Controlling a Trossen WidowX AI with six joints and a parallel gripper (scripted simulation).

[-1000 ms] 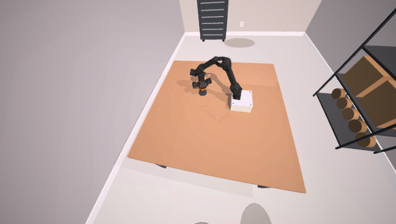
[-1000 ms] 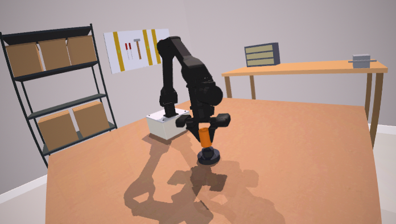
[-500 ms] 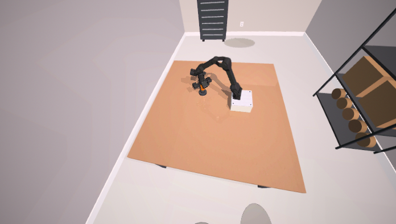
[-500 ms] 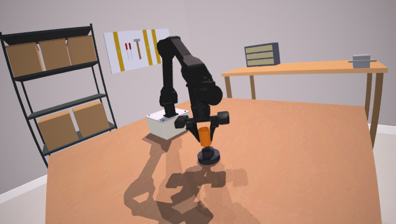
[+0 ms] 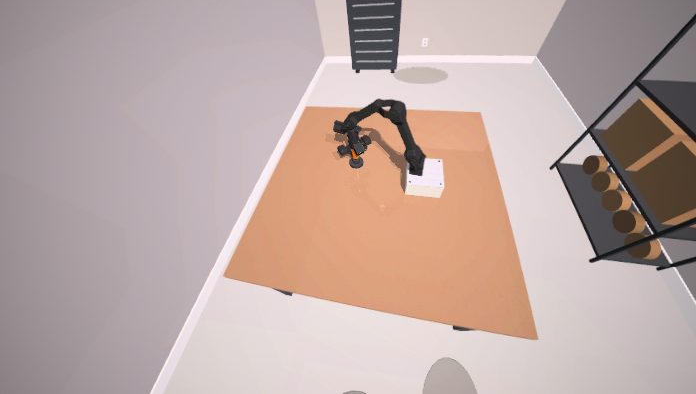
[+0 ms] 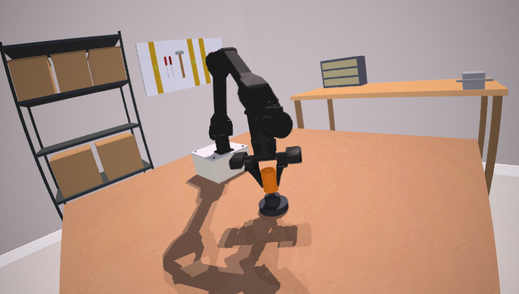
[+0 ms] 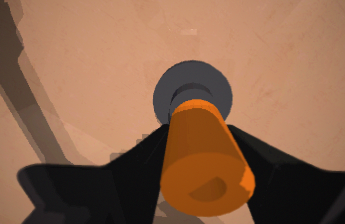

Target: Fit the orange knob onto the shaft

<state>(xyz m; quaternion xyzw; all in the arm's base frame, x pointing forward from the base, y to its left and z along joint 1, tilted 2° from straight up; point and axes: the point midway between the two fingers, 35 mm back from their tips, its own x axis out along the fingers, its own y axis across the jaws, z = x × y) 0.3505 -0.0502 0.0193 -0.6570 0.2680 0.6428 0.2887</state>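
Now: gripper tip 20 mm below the orange knob. Round my gripper tip: dark round pedestal 40 mm below.
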